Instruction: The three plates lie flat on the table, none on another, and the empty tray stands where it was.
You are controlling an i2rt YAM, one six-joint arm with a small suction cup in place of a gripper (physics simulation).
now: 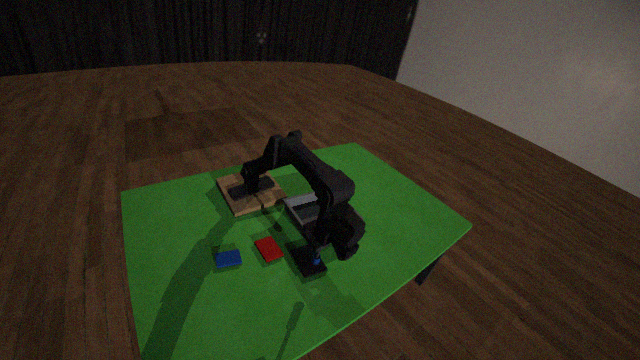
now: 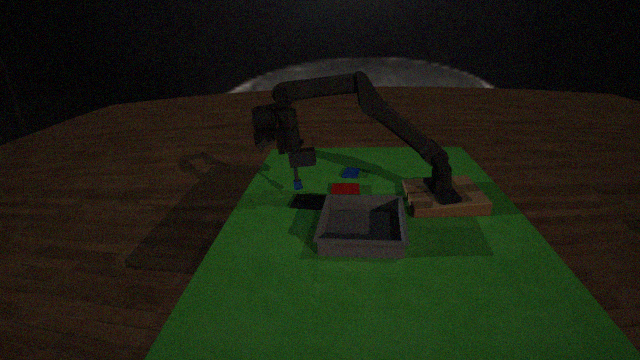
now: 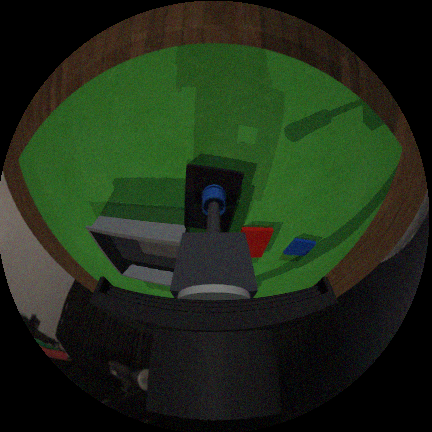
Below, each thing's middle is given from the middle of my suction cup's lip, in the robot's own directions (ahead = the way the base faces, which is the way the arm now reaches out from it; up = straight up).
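Labels:
Black plate (image 3: 197, 177): 60 mm below my suction cup, 40 mm behind it, 10 mm to the left of it. Grey tray (image 2: 370, 226), from my suction cup: 30 mm below, 190 mm to the left, 180 mm behind.

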